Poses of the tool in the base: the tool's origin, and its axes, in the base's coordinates. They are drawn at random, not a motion.
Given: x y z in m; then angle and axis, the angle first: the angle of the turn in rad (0 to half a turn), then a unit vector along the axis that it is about.
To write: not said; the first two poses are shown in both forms.
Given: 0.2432, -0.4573, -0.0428, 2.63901, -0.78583, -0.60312, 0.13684
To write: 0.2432, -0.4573, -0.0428, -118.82, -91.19, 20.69
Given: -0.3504, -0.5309, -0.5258, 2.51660, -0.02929, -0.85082, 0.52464
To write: -0.3504, -0.5309, -0.5258, -4.22, -122.68, 75.65
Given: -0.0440, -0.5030, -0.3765, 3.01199, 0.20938, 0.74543, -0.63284
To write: -0.0440, -0.5030, -0.3765, 36.13, 128.64, -109.21
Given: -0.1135, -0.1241, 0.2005, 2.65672, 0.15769, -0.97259, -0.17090
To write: -0.1135, -0.1241, 0.2005, 24.00, -148.05, -26.01
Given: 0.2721, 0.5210, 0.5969, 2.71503, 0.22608, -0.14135, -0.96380
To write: 0.2721, 0.5210, 0.5969, 35.17, -21.99, -149.93
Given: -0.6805, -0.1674, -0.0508, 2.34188, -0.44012, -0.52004, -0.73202
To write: -0.6805, -0.1674, -0.0508, -59.06, -69.78, -98.22
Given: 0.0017, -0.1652, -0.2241, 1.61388, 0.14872, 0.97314, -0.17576
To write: 0.0017, -0.1652, -0.2241, 13.75, 89.98, -16.25
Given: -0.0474, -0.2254, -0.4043, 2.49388, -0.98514, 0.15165, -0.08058
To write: -0.0474, -0.2254, -0.4043, -140.77, 21.67, -11.51
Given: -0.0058, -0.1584, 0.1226, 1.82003, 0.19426, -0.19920, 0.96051
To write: -0.0058, -0.1584, 0.1226, 20.26, -20.77, 100.16
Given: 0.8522, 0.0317, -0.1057, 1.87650, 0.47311, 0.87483, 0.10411
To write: 0.8522, 0.0317, -0.1057, 50.87, 94.06, 11.19
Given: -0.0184, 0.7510, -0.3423, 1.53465, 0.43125, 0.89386, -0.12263
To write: -0.0184, 0.7510, -0.3423, 37.92, 78.60, -10.78
